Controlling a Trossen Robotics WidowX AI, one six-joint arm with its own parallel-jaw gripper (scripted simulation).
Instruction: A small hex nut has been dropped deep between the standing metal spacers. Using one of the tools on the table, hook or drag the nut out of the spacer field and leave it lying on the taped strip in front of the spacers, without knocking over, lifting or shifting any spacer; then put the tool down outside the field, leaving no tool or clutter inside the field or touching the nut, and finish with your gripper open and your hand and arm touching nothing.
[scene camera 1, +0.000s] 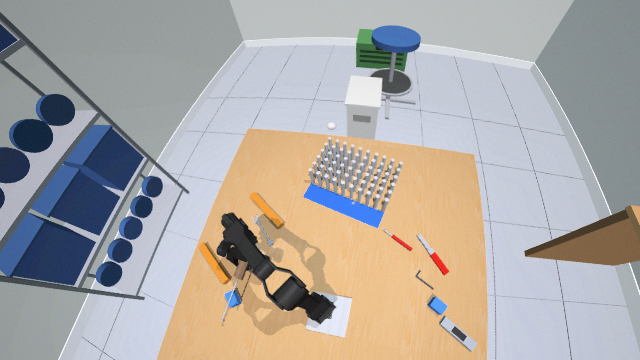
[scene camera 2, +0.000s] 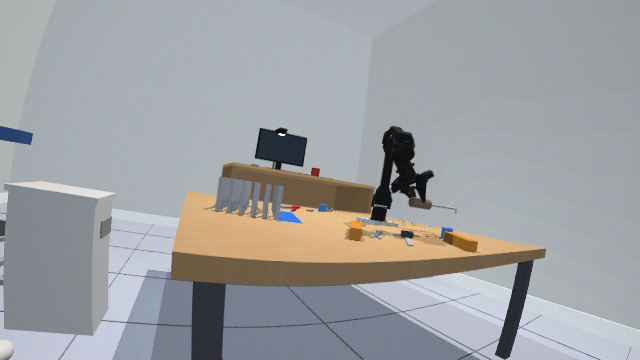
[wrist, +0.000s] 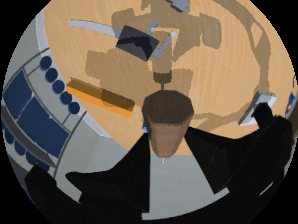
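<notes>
My gripper (scene camera 2: 420, 203), also visible at the wrist. Gripper (wrist: 165, 132) holding a brown-handled hook tool (wrist: 167, 113).
</notes>
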